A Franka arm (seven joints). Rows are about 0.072 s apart.
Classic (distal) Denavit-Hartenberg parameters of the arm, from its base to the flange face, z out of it. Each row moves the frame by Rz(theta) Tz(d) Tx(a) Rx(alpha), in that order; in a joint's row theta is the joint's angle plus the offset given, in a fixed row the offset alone. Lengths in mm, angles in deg.
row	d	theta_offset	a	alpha
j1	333	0	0	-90
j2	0	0	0	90
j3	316	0	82.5	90
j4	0	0	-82.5	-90
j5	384	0	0	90
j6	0	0	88	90
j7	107	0	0	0
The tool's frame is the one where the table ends.
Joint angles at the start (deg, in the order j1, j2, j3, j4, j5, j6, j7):
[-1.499 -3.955 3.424 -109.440 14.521 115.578 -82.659]
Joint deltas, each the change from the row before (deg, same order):
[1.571 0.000 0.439 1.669 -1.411 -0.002 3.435]
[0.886 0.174 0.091 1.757 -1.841 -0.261 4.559]
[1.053 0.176 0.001 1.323 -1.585 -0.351 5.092]
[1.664 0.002 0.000 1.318 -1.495 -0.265 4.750]
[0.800 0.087 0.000 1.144 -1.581 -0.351 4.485]
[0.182 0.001 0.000 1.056 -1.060 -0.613 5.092]
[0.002 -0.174 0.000 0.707 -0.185 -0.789 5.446]
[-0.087 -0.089 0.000 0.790 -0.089 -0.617 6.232]
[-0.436 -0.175 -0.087 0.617 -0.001 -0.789 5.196]
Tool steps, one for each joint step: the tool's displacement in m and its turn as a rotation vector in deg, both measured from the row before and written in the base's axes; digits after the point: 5 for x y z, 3 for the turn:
[0.00148 0.01851 0.01419 -0.673 -0.973 -0.916]
[0.00215 0.00810 0.01282 -0.735 -0.534 -2.913]
[0.00093 0.00905 0.00894 -0.325 -0.015 -3.439]
[-0.00090 0.01505 0.01084 -0.222 -0.432 -2.572]
[0.00004 0.00645 0.00834 -0.328 -0.249 -3.193]
[-0.00005 0.00084 0.00798 0.347 0.080 -4.475]
[-0.00136 -0.00015 0.00637 1.260 0.553 -5.112]
[-0.00062 -0.00088 0.00661 1.608 0.487 -5.979]
[-0.00081 -0.00513 0.00559 1.396 0.621 -5.417]

